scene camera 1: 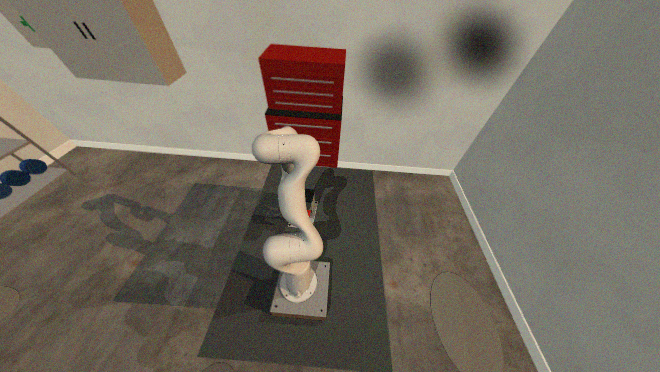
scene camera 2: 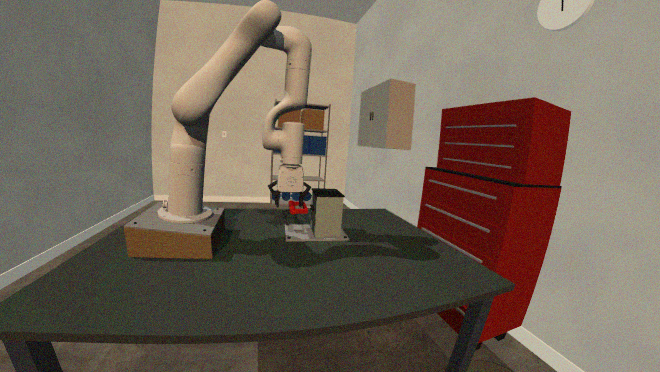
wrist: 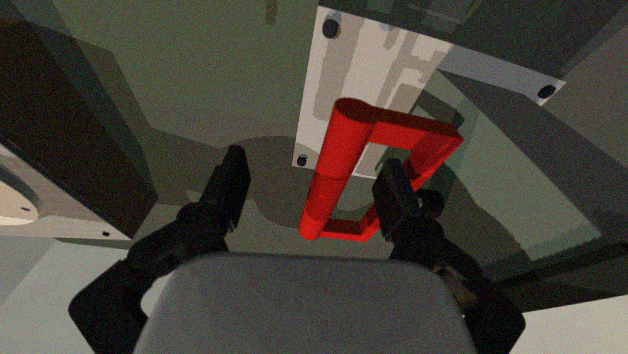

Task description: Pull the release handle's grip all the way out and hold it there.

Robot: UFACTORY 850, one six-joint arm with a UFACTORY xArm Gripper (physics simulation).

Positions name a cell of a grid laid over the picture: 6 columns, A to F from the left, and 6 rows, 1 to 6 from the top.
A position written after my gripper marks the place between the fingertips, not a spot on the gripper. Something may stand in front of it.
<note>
I see my gripper (wrist: D3) and a light base plate (wrist: D2).
</note>
